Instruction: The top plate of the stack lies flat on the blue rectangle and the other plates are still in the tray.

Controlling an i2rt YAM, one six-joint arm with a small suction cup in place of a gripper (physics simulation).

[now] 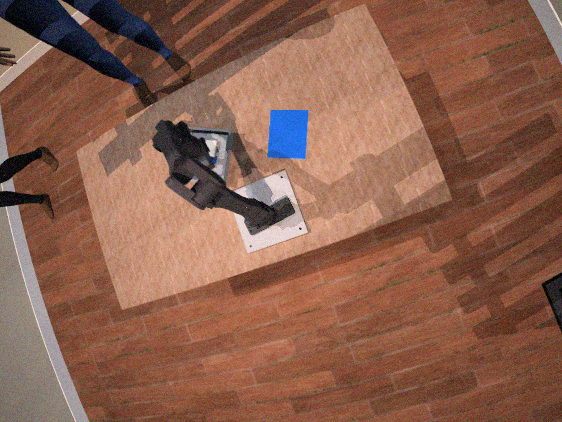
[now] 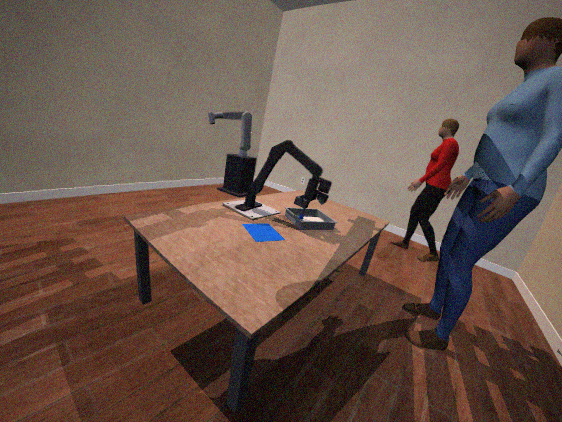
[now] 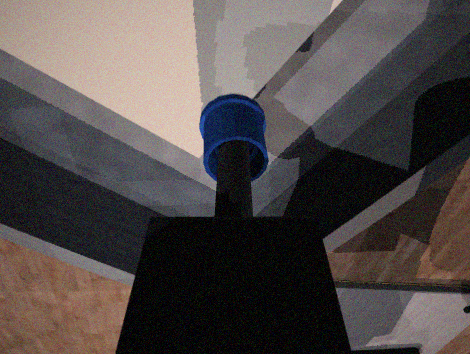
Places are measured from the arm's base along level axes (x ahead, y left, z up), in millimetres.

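Where they show: end effector, tool point: (image 1: 214, 161) (image 3: 233, 119); arm's base, origin of the base link: (image 1: 269, 216) (image 2: 249, 206).
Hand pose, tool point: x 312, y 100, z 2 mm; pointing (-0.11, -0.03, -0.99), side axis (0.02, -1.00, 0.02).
Things, the pixels of their top centre, and the offset from my tool point. "spot": a spot on its surface instead.
- grey tray, middle of its top: (image 3: 127, 65) (image 1: 199, 154) (image 2: 310, 214) 44 mm ahead, 34 mm left, 36 mm up
- blue rectangle, surface spot: (image 1: 288, 134) (image 2: 262, 231) spot: 61 mm back, 318 mm right, 13 mm down
A grey tray (image 1: 229, 140) (image 2: 311, 226) (image 3: 121, 140) stands on the table left of the arm's base. A stack of cream plates (image 1: 211, 146) (image 2: 314, 218) (image 3: 128, 60) lies flat inside it. My suction cup (image 1: 214, 159) (image 2: 300, 216) (image 3: 232, 105) is down inside the tray, near one corner, with its blue rim resting on the top plate. The plate lies in the tray under the cup. The blue rectangle (image 1: 288, 134) (image 2: 263, 232) lies bare on the table, to the side of the tray.
The arm's white base plate (image 1: 279, 239) (image 2: 254, 213) sits next to the tray. A person in red (image 2: 438, 167) and a person in blue (image 2: 463, 251) (image 1: 103, 54) stand by the table's far side. A second arm on a black pedestal (image 2: 238, 172) stands behind.
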